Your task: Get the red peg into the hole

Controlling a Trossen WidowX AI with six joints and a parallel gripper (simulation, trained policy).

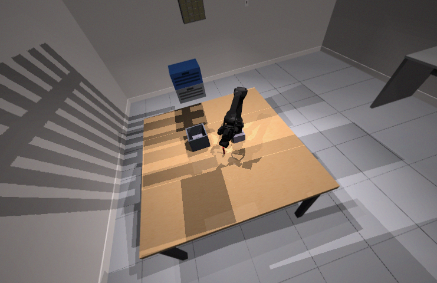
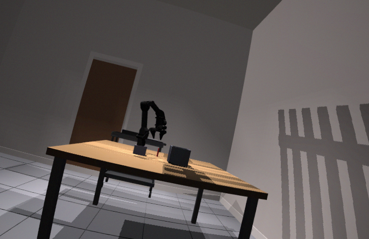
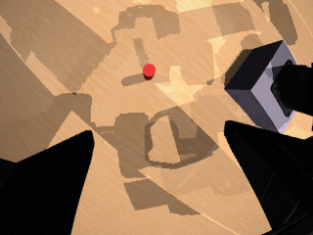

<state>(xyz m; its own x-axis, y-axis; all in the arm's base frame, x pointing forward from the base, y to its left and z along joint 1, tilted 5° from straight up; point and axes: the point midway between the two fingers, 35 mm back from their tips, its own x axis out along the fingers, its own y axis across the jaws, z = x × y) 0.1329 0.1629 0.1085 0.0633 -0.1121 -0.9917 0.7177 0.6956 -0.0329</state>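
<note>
My gripper tip is 12 cm above the red peg, 4 cm short of it and 3 cm to the left of it. Also, from my gripper tip: pale plate (23 cm to the right, 21 cm ahead, 11 cm below).
</note>
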